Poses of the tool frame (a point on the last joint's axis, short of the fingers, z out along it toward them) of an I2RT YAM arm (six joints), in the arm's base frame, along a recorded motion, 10 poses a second.
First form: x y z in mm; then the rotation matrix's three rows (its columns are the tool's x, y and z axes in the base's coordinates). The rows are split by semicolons.
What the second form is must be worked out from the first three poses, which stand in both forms.
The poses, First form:
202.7, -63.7, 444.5; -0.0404, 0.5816, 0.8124; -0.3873, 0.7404, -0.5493; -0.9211, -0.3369, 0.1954
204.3, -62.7, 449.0; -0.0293, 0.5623, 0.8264; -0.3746, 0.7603, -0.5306; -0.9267, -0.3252, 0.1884
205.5, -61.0, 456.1; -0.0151, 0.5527, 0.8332; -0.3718, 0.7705, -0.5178; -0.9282, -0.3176, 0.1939
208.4, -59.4, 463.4; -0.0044, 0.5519, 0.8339; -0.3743, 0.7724, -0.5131; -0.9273, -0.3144, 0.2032
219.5, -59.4, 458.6; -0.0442, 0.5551, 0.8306; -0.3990, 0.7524, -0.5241; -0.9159, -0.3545, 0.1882
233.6, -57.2, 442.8; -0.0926, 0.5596, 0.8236; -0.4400, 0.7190, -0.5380; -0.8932, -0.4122, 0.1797
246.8, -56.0, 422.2; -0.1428, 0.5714, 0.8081; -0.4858, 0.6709, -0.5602; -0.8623, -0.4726, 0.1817
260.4, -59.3, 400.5; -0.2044, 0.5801, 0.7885; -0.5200, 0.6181, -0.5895; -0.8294, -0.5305, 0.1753
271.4, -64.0, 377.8; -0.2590, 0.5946, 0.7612; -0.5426, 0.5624, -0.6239; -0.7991, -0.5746, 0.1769
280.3, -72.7, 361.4; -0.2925, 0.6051, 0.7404; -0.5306, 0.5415, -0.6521; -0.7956, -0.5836, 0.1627
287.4, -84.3, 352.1; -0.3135, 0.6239, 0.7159; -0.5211, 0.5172, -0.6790; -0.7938, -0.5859, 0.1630
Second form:
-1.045, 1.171, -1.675, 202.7, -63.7, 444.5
-1.046, 1.186, -1.649, 204.3, -62.7, 449.0
-1.023, 1.190, -1.611, 205.5, -61.0, 456.1
-0.997, 1.187, -1.583, 208.4, -59.4, 463.4
-1.083, 1.158, -1.681, 219.5, -59.4, 458.6
-1.160, 1.104, -1.778, 233.6, -57.2, 442.8
-1.204, 1.040, -1.857, 246.8, -56.0, 422.2
-1.252, 0.978, -1.945, 260.4, -59.3, 400.5
-1.272, 0.926, -2.016, 271.4, -64.0, 377.8
-1.299, 0.920, -2.075, 280.3, -72.7, 361.4
-1.299, 0.917, -2.112, 287.4, -84.3, 352.1

